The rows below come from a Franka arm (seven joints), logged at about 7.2 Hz.
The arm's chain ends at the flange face. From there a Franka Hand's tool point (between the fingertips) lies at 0.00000 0.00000 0.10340 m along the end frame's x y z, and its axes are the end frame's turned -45 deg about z.
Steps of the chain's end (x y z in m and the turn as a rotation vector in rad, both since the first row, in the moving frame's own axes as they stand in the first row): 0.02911 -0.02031 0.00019 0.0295 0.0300 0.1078; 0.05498 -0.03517 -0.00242 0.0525 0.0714 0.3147; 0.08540 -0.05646 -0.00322 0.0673 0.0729 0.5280; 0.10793 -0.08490 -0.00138 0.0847 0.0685 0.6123; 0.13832 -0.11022 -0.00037 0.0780 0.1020 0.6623; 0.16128 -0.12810 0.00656 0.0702 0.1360 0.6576; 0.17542 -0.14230 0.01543 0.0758 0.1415 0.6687; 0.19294 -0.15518 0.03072 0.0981 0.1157 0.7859; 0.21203 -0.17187 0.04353 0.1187 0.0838 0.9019
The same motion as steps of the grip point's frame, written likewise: 0.03928 0.00649 0.00010 -0.0004 0.0421 0.1078; 0.07243 0.01678 -0.00282 -0.0134 0.0876 0.3147; 0.10997 0.02350 -0.00372 -0.0040 0.0991 0.5280; 0.14720 0.01850 -0.00197 0.0115 0.1083 0.6123; 0.18737 0.02569 -0.00119 -0.0170 0.1273 0.6623; 0.21706 0.03269 0.00539 -0.0465 0.1458 0.6576; 0.23778 0.03296 0.01415 -0.0465 0.1537 0.6687; 0.25969 0.03368 0.02959 -0.0124 0.1512 0.7859; 0.28536 0.03241 0.04251 0.0247 0.1432 0.9019
